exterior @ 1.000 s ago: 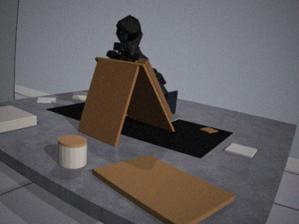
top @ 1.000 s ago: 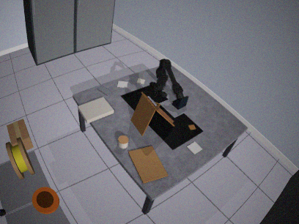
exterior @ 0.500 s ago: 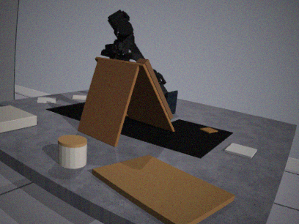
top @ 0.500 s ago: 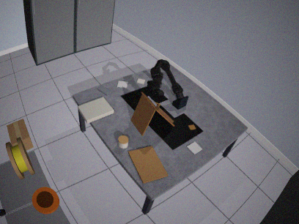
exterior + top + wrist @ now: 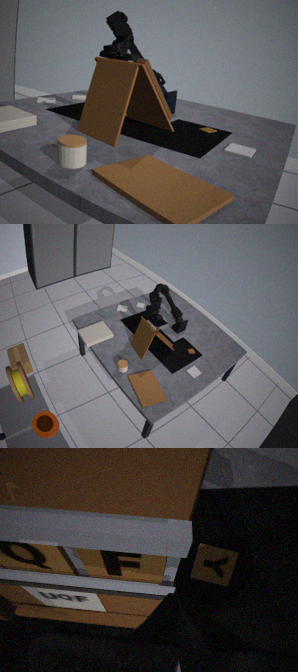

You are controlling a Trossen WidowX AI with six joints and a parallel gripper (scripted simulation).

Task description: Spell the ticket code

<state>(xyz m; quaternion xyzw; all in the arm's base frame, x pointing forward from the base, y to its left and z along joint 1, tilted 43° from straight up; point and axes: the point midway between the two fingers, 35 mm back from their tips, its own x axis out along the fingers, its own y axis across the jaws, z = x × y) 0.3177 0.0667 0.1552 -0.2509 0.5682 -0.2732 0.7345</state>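
Right now the white ticket is 30 mm behind my gripper tip, 110 mm to the left of it and 90 mm below it. Also, from my gripper tip: lidded jar: 410 mm ahead, 190 mm to the left, 160 mm below; then cream card: 220 mm behind, 420 mm to the right, 190 mm below; then black mat: 130 mm behind, 60 mm to the left, 190 mm below.
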